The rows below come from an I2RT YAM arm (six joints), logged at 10 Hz.
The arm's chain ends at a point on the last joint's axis. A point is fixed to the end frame.
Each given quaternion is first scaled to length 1.
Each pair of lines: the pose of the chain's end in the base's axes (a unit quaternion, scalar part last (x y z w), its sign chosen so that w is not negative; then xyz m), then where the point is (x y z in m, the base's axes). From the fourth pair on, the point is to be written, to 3 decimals.
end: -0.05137 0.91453 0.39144 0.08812 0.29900 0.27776 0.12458
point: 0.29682 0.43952 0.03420
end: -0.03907 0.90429 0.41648 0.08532 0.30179 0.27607 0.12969
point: 0.30071 0.44264 0.04848
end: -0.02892 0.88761 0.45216 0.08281 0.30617 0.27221 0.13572
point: 0.30564 0.44474 0.06809
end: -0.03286 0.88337 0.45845 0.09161 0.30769 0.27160 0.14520
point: 0.308 0.445 0.080
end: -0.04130 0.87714 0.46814 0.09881 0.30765 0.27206 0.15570
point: 0.308 0.447 0.094
